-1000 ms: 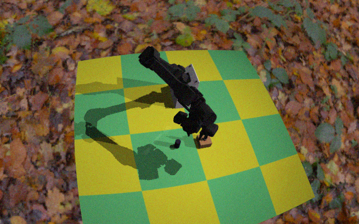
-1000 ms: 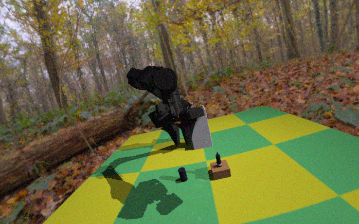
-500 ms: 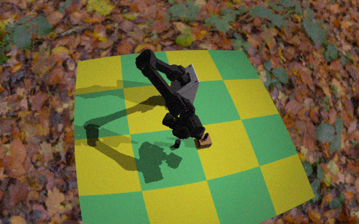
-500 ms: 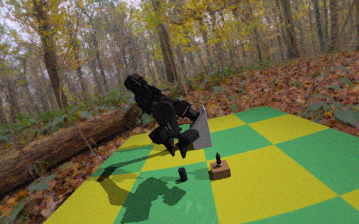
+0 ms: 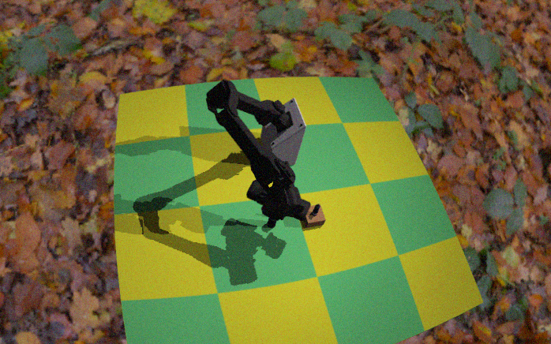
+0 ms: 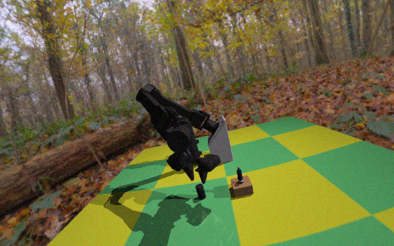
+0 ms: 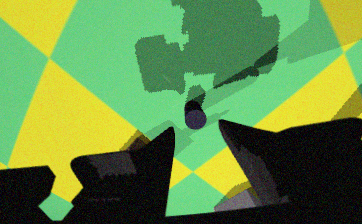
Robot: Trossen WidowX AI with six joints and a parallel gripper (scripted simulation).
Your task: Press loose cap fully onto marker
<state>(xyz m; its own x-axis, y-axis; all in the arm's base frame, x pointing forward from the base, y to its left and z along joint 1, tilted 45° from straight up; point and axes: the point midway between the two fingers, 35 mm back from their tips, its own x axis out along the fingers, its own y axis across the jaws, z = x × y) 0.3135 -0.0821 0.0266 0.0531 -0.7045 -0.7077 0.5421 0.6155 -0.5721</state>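
Right now the black marker cap is 40 mm below my gripper tip.
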